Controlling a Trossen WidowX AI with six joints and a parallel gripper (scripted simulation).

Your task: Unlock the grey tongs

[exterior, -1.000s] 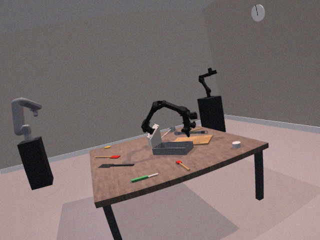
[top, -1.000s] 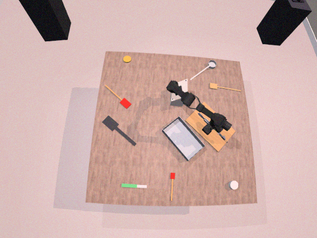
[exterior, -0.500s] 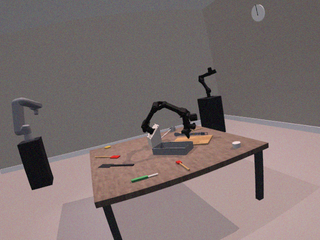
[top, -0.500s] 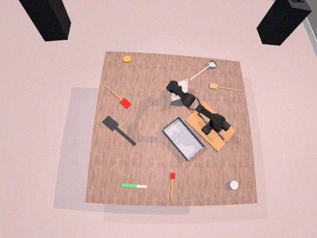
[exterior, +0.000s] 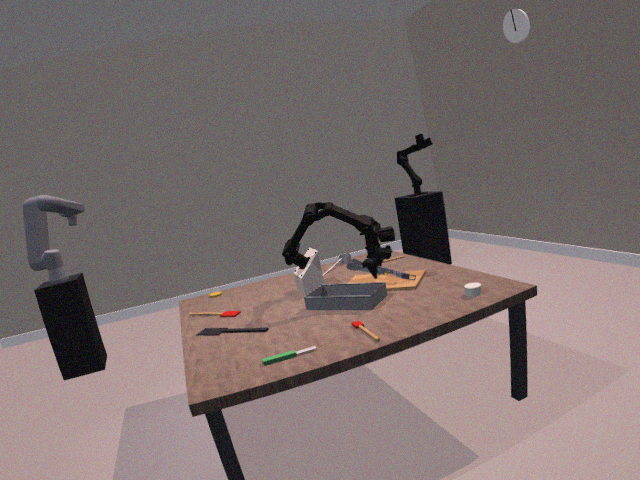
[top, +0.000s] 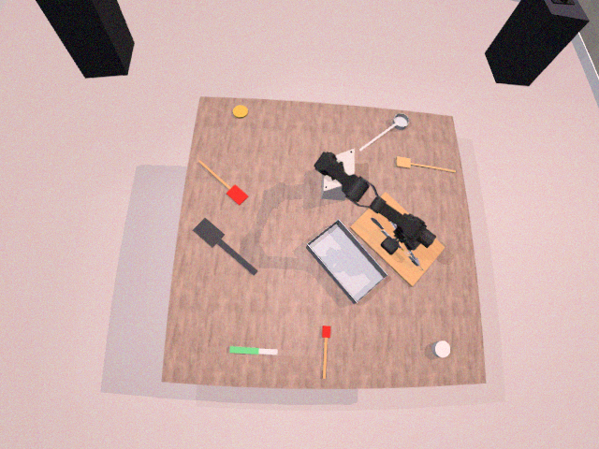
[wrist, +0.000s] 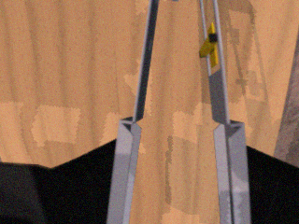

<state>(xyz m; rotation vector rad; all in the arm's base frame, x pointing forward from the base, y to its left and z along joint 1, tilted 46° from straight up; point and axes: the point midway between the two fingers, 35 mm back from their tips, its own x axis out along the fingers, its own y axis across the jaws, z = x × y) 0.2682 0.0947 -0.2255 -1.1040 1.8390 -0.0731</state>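
The tong arm lies 2 cm above my gripper tip, 1 cm to the left of it and 1 cm behind it. Round my gripper tip: grey roasting tin: 21 cm to the right, 8 cm ahead, 2 cm below; board: 4 cm to the left, 4 cm below, 2 cm behind; black lock piece: 5 cm ahead, 2 cm to the left, 1 cm above.
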